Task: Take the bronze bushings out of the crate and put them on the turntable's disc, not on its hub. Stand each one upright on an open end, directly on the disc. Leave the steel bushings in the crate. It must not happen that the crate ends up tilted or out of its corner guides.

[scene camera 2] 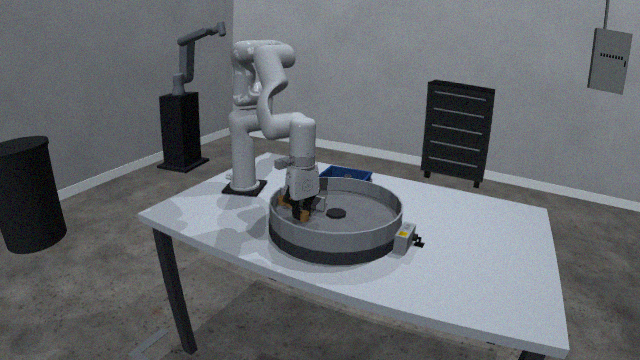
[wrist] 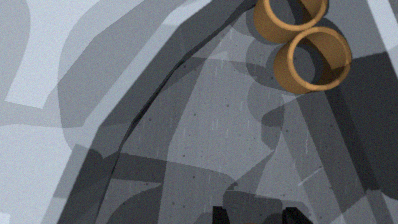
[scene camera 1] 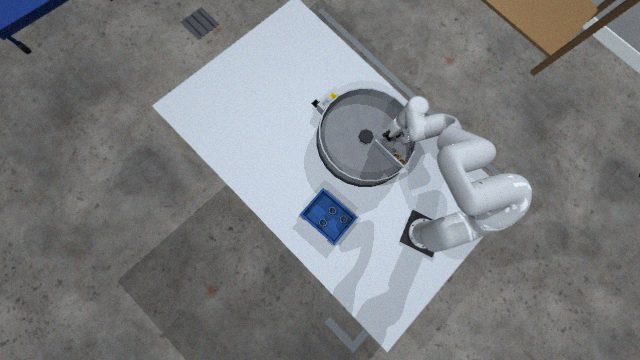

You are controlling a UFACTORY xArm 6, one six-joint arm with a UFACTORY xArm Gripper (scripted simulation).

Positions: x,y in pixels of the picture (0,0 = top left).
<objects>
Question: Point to a blue crate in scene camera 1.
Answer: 317,209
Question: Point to a turntable disc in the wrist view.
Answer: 222,131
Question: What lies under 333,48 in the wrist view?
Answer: A bronze bushing.
</objects>
